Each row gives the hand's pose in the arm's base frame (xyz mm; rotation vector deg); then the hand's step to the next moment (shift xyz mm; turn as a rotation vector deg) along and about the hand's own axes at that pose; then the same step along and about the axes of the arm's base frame.
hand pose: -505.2 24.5 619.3 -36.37 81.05 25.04
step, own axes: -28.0 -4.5 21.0 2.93 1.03 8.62
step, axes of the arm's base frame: 15.5 12.5 29.1 6.31 6.05 -2.73
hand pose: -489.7 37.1 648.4 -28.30 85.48 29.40
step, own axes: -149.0 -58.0 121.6 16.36 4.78 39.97
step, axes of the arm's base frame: 129.9 24.1 151.3 29.30 28.12 -15.45
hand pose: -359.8 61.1 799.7 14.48 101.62 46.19
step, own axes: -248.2 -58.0 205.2 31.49 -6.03 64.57
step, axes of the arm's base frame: 288.3 -96.3 121.3 48.51 37.93 -37.49
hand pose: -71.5 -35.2 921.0 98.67 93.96 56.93
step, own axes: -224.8 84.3 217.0 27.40 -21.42 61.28
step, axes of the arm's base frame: 230.5 -210.3 -85.9 37.01 35.08 -48.63
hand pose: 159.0 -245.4 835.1 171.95 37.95 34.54
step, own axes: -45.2 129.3 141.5 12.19 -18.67 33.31
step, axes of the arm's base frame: 66.8 -125.9 -135.9 15.02 24.36 -28.06
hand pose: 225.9 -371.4 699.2 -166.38 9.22 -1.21
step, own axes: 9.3 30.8 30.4 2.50 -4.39 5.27
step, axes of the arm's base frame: 6.8 -23.8 -36.7 3.10 5.18 -4.11
